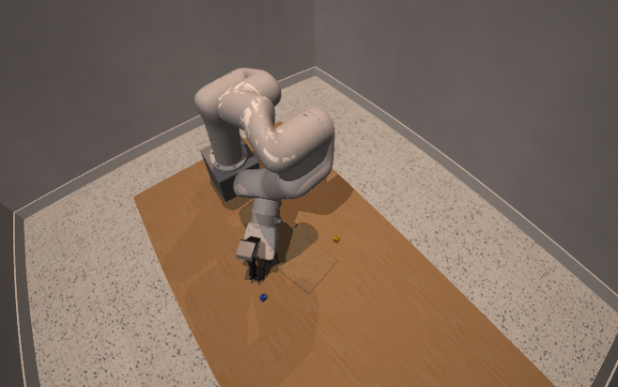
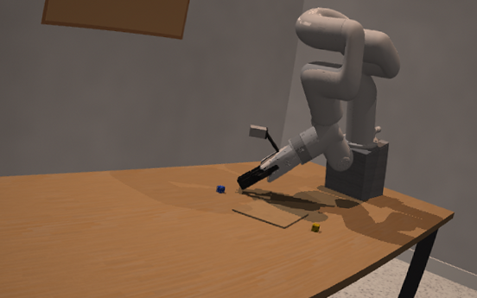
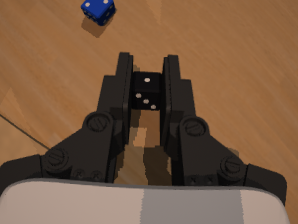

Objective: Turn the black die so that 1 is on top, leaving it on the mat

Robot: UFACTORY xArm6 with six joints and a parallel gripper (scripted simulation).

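The blue die is 70 mm ahead of my hand, 20 mm to the right of it and 30 mm below it. The rest, counted from my hand: yellow die 10 mm ahead, 280 mm to the left, 30 mm below; then tan mat 30 mm ahead, 150 mm to the left, 30 mm below; then black die 10 mm below.
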